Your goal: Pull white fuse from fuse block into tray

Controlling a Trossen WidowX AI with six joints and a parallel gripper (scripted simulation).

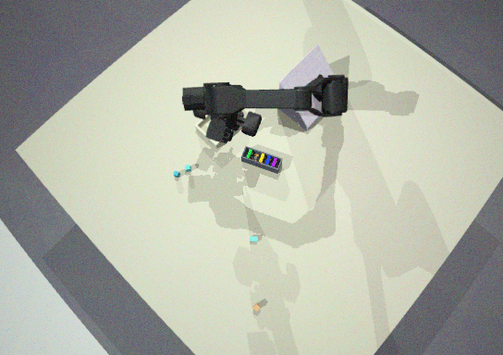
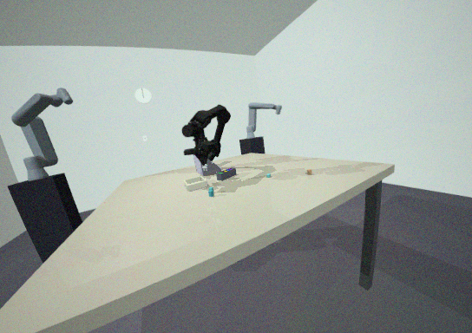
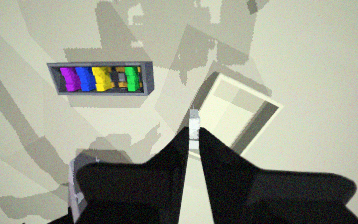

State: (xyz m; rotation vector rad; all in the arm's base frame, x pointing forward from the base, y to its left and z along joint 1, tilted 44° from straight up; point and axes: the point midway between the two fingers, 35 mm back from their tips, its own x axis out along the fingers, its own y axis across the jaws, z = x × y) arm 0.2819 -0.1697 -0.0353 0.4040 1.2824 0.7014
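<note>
Right now the cream tray is 100 mm below my gripper tip, 60 mm to the right of it and 20 mm behind it. Also, from my gripper tip: pale cyan piece: 250 mm to the left, 220 mm ahead, 90 mm below; white fuse: 10 mm below; orange piece: 380 mm ahead, 370 mm to the left, 90 mm below.
</note>
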